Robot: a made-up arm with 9 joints. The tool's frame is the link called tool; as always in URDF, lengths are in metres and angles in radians. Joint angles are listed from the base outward. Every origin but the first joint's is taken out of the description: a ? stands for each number. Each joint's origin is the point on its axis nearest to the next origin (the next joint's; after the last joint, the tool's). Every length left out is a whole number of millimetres.
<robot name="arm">
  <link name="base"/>
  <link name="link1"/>
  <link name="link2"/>
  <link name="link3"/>
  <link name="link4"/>
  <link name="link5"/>
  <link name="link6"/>
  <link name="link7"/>
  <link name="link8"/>
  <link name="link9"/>
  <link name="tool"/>
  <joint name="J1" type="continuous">
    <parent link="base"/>
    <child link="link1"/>
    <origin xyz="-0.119 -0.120 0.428" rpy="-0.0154 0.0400 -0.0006"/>
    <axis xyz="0 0 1"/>
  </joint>
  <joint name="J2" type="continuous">
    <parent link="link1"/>
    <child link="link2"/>
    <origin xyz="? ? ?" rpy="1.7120 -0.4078 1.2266"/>
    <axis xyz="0 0 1"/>
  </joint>
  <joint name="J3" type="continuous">
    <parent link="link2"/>
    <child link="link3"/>
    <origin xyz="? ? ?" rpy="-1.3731 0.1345 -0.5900"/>
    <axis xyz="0 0 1"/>
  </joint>
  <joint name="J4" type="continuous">
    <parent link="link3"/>
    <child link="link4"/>
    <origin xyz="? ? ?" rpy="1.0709 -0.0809 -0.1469"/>
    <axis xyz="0 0 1"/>
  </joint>
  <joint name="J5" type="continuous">
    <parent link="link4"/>
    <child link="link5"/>
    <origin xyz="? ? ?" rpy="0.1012 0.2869 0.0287"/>
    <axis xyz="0 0 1"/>
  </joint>
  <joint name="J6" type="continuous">
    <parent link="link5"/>
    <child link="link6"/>
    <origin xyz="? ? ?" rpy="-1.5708 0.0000 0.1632"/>
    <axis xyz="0 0 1"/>
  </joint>
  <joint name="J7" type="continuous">
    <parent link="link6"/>
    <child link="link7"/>
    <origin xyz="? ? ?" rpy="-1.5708 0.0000 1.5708"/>
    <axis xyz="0 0 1"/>
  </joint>
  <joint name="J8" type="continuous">
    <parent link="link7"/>
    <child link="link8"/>
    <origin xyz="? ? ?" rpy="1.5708 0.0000 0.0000"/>
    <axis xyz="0 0 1"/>
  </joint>
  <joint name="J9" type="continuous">
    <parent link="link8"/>
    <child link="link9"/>
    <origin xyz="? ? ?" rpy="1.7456 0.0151 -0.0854"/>
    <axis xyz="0 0 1"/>
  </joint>
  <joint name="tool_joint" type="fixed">
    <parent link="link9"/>
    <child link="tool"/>
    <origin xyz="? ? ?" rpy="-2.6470 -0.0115 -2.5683"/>
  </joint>
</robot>
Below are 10 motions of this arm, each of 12 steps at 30 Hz.
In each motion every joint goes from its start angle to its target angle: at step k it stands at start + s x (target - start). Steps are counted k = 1, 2, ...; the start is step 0. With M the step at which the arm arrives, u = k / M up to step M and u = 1 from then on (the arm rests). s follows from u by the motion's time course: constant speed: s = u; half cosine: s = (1 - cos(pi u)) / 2; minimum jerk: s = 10 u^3 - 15 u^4 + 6 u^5.
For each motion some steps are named. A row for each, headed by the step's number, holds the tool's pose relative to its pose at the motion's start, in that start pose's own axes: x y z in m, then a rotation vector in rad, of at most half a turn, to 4 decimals.
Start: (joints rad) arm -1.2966 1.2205 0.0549 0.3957 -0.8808 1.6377 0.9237 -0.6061 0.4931
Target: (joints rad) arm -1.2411 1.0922 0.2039 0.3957 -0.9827 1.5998 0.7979 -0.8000 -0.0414
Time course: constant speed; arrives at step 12
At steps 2, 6, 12:
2: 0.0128 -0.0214 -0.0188 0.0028 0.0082 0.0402
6: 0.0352 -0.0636 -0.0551 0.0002 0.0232 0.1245
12: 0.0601 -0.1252 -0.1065 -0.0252 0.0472 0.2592

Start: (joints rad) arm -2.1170 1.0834 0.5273 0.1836 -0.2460 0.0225 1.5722 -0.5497 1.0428
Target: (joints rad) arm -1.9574 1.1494 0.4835 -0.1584 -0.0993 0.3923 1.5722 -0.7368 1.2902
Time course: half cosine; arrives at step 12
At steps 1, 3, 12:
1: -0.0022 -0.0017 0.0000 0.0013 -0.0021 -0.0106
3: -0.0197 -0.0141 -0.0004 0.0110 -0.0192 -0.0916
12: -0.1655 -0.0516 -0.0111 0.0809 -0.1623 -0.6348

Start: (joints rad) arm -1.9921 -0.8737 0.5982 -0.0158 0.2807 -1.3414 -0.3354 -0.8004 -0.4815
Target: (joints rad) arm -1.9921 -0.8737 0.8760 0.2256 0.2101 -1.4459 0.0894 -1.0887 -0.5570
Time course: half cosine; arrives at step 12
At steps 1, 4, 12:
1: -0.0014 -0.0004 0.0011 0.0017 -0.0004 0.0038
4: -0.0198 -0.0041 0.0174 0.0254 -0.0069 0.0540
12: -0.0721 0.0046 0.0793 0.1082 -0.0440 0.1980

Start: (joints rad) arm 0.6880 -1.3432 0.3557 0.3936 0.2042 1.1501 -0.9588 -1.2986 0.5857
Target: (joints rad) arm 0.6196 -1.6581 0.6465 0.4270 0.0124 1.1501 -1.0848 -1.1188 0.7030
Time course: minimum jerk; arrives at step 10
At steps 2, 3, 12:
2: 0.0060 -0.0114 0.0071 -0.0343 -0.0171 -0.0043
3: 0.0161 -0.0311 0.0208 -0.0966 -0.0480 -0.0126
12: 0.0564 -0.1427 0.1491 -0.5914 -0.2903 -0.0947

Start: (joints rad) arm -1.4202 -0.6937 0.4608 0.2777 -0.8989 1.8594 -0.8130 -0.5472 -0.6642
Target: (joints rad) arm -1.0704 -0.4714 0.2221 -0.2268 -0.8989 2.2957 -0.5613 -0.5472 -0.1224
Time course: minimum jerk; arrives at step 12
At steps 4, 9, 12:
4: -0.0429 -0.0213 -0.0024 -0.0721 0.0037 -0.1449
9: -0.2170 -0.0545 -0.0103 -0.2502 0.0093 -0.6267
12: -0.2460 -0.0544 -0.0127 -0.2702 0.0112 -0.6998

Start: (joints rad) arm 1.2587 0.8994 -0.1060 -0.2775 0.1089 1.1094 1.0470 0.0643 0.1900
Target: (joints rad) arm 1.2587 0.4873 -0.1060 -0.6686 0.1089 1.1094 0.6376 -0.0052 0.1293
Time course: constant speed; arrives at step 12
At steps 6, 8, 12:
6: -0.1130 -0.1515 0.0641 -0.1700 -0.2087 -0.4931
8: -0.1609 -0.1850 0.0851 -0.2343 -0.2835 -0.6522
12: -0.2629 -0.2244 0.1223 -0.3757 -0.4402 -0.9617

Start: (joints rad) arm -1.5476 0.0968 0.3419 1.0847 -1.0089 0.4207 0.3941 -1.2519 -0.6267
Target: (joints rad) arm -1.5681 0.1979 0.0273 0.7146 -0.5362 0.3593 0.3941 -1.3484 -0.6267
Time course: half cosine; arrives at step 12
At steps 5, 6, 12:
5: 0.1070 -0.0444 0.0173 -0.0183 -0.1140 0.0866
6: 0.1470 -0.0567 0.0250 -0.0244 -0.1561 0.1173
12: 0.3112 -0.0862 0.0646 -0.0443 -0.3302 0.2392

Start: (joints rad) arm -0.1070 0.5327 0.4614 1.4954 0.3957 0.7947 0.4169 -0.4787 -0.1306
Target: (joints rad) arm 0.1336 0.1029 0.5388 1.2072 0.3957 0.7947 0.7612 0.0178 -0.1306
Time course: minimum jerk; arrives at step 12
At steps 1, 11, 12:
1: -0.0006 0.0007 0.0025 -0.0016 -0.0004 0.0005
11: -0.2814 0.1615 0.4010 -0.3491 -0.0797 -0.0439
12: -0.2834 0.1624 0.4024 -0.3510 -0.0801 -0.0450

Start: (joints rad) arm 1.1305 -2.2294 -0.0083 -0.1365 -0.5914 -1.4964 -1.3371 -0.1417 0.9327
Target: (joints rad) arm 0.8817 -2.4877 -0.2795 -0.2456 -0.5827 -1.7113 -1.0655 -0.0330 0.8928
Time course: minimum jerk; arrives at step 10
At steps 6, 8, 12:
6: 0.1146 0.0964 -0.0993 0.1574 0.2944 0.3210
8: 0.1491 0.1410 -0.1280 0.1996 0.4098 0.4564
12: 0.1560 0.1513 -0.1338 0.2077 0.4359 0.4872

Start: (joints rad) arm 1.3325 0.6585 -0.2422 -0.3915 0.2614 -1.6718 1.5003 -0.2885 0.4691
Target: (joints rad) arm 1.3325 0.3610 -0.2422 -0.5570 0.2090 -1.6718 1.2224 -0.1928 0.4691
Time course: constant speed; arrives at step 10
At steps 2, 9, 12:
2: -0.0037 0.0053 0.0134 0.0027 0.0364 0.0306
9: -0.0149 0.0229 0.0601 0.0133 0.1569 0.1430
12: -0.0163 0.0253 0.0668 0.0151 0.1733 0.1596

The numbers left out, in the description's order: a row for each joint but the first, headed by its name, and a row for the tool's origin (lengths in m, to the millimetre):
J2: 0.108 0.018 0.000
J3: 0.235 0.274 0.000
J4: 0.370 -0.192 0.000
J5: 0.068 -0.177 0.000
J6: -0.018 0.048 0.000
J7: 0.000 -0.050 0.000
J8: -0.370 0.014 0.000
J9: 0.293 0.058 0.000
tool: -0.013 -0.179 0.000

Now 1 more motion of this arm.
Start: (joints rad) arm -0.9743 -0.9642 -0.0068 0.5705 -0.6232 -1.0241 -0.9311 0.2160 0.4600
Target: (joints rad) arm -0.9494 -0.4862 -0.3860 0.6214 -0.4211 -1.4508 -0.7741 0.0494 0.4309
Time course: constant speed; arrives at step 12
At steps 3, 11, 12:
3: -0.0562 0.0064 -0.0579 0.2092 0.1197 -0.0950
11: -0.2372 0.1006 -0.1886 0.7830 0.3012 -0.4333
12: -0.2599 0.1208 -0.2006 0.8543 0.3085 -0.4836

